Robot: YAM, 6 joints.
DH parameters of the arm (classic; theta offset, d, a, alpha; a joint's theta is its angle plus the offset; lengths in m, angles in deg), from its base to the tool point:
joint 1: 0 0.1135 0.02 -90
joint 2: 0 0 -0.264 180
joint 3: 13.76 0 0.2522 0
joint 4: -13.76 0 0.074 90
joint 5: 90 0 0 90
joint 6: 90 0.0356 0 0
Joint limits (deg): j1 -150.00..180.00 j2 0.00..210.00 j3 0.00..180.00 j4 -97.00..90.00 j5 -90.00..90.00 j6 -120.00..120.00
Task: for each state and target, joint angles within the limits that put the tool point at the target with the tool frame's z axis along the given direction. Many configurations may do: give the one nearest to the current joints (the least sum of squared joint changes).
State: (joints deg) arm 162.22 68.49 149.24 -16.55 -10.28 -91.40
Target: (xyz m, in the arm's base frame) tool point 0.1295 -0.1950 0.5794 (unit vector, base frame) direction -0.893 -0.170 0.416
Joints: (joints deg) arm 130.49 46.88 157.47 -67.88 -52.17 -91.40
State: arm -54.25 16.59 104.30 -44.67 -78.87 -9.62
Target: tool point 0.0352 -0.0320 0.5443 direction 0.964 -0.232 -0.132
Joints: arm -87.85 59.17 118.66 -85.72 -72.62 -9.62
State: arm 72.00 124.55 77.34 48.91 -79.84 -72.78
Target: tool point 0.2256 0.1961 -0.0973 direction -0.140 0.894 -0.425
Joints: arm 35.47 155.73 45.46 63.87 -54.05 -72.78
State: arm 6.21 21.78 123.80 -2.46 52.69 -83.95
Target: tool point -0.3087 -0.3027 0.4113 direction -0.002 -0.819 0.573
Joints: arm 41.55 0.12 104.11 29.56 37.73 -83.95
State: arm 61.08 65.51 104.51 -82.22 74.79 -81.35
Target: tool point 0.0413 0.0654 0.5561 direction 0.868 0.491 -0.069
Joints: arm 77.77 56.86 109.81 -58.88 48.12 -81.35
